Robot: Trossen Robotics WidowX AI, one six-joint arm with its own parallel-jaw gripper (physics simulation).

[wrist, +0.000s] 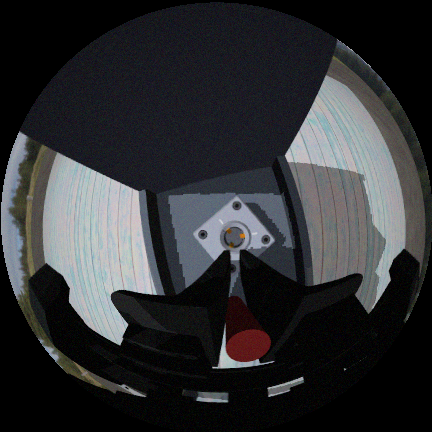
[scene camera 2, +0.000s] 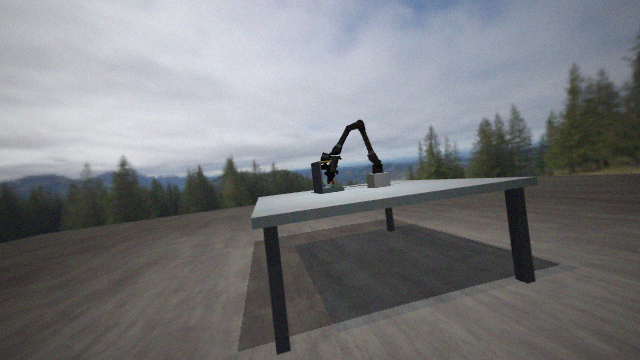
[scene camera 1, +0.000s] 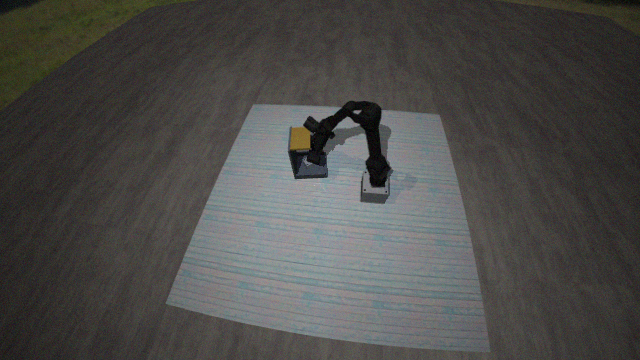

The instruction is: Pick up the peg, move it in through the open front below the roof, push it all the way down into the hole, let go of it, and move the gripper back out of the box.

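Frame: origin at the arm's base, x up, y left, z back, level; metres.
Seen in the pictures: gripper, fingertip midpoint: [wrist: 234,255] [scene camera 2: 328,183]; arm's base, link origin: [scene camera 2: 378,172] [scene camera 1: 377,181].
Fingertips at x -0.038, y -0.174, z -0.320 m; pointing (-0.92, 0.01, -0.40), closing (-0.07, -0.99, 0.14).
Pixels of each thing's top centre, then the offset from my fingertips to it. "spot": a spot on its surface instead. Level surfaces: height alone.
- red peg, top centre: [wrist: 237,367] [scene camera 2: 331,173] dx +0.071, dy +0.002, dz +0.031 m
- light square plate, top centre: [wrist: 233,237] dx -0.019, dy -0.002, dz -0.012 m
- box, top centre: [scene camera 1: 307,137] [scene camera 2: 325,161] dx +0.164, dy +0.008, dz -0.004 m
- yellow roof, surface spot: [scene camera 1: 300,138] spot: dx +0.164, dy +0.016, dz -0.034 m
- table, surface height: dx -0.060 m
The red peg [wrist: 248,345] [scene camera 2: 332,182] is held between the fingers of my gripper [wrist: 234,255] [scene camera 2: 330,181], which is shut on it. In the wrist view the fingertips stand just below the ring of the round hole [wrist: 235,237], set in a light square plate [wrist: 210,234] with a screw at each corner. The plate lies on the dark floor of the box [wrist: 182,215] [scene camera 1: 311,175]. In scene camera 1 my gripper is over the box floor, beside the yellow roof [scene camera 1: 300,138]. The peg's lower end is hidden by the fingers.
The tall dark back wall [wrist: 175,100] [scene camera 2: 317,178] of the box rises at the far side. Low side rims [wrist: 156,240] [wrist: 295,220] run along both sides of the box floor. The arm's grey base block [scene camera 1: 374,195] [scene camera 2: 378,180] stands to the right on the table [scene camera 1: 325,260].
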